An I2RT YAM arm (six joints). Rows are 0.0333 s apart.
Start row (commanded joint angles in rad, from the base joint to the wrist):
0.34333, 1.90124, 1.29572, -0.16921, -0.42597, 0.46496
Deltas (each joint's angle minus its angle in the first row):
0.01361, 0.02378, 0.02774, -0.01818, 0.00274, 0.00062
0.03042, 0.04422, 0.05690, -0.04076, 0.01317, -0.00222
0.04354, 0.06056, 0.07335, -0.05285, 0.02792, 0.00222
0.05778, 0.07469, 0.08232, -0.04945, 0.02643, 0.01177
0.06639, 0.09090, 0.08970, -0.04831, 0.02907, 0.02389
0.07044, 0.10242, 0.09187, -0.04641, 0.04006, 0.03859
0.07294, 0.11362, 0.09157, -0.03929, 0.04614, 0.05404
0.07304, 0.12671, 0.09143, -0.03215, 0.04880, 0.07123
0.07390, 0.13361, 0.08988, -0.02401, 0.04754, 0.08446
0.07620, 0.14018, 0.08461, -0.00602, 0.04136, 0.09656
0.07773, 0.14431, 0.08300, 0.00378, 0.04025, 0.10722
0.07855, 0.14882, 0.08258, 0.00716, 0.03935, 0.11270
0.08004, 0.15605, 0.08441, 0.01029, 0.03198, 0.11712
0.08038, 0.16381, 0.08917, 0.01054, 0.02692, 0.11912
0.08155, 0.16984, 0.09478, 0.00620, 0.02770, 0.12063
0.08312, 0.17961, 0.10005, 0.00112, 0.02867, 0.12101
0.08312, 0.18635, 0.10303, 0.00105, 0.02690, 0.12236
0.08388, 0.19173, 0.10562, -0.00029, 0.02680, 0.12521
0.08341, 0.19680, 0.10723, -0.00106, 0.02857, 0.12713
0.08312, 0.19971, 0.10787, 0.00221, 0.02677, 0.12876
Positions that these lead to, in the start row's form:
0.35694, 1.92502, 1.32346, -0.18739, -0.42323, 0.46558
0.37375, 1.94546, 1.35262, -0.20997, -0.41280, 0.46274
0.38687, 1.96180, 1.36907, -0.22206, -0.39805, 0.46718
0.40111, 1.97593, 1.37804, -0.21866, -0.39954, 0.47673
0.40972, 1.99214, 1.38542, -0.21752, -0.39690, 0.48885
0.41377, 2.00366, 1.38759, -0.21562, -0.38591, 0.50355
0.41627, 2.01486, 1.38729, -0.20850, -0.37983, 0.51900
0.41637, 2.02795, 1.38715, -0.20136, -0.37717, 0.53619
0.41723, 2.03485, 1.38560, -0.19322, -0.37843, 0.54942
0.41953, 2.04142, 1.38033, -0.17523, -0.38461, 0.56152
0.42106, 2.04555, 1.37872, -0.16543, -0.38572, 0.57218
0.42188, 2.05006, 1.37830, -0.16205, -0.38662, 0.57766
0.42337, 2.05729, 1.38013, -0.15892, -0.39399, 0.58208
0.42371, 2.06505, 1.38489, -0.15867, -0.39905, 0.58408
0.42488, 2.07108, 1.39050, -0.16301, -0.39827, 0.58559
0.42645, 2.08085, 1.39577, -0.16809, -0.39730, 0.58597
0.42645, 2.08759, 1.39875, -0.16816, -0.39907, 0.58732
0.42721, 2.09297, 1.40134, -0.16950, -0.39917, 0.59017
0.42674, 2.09804, 1.40295, -0.17027, -0.39740, 0.59209
0.42645, 2.10095, 1.40359, -0.16700, -0.39920, 0.59372

